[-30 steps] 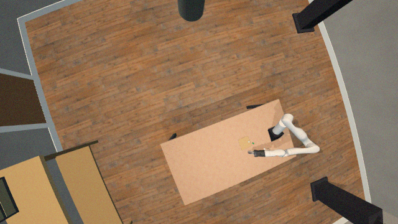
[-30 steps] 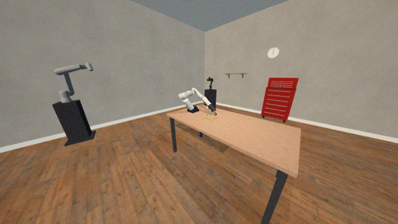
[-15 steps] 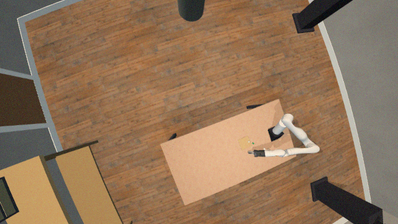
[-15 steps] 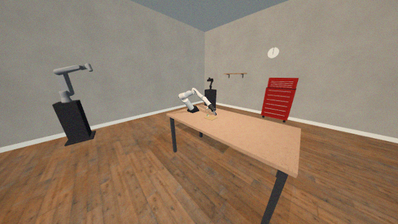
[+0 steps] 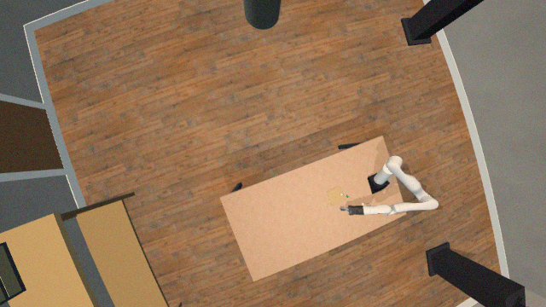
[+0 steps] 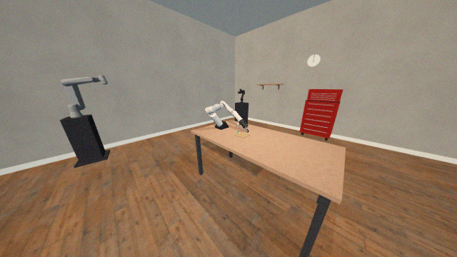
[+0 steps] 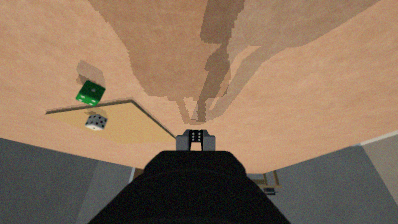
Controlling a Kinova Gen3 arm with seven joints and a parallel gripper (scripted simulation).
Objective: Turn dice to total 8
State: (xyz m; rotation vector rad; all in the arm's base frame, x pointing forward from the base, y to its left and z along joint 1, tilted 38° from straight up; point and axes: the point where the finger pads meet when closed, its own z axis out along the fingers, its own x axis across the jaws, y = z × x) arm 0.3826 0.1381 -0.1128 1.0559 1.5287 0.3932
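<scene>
The black die lies 10 mm below my hand and 10 mm ahead of it. The rest, counted from my hand: green die: 90 mm to the right, 80 mm behind, 20 mm below; tan mat: 130 mm to the right, 30 mm below, 30 mm ahead; white die: 130 mm to the right, 20 mm below, 20 mm behind.
</scene>
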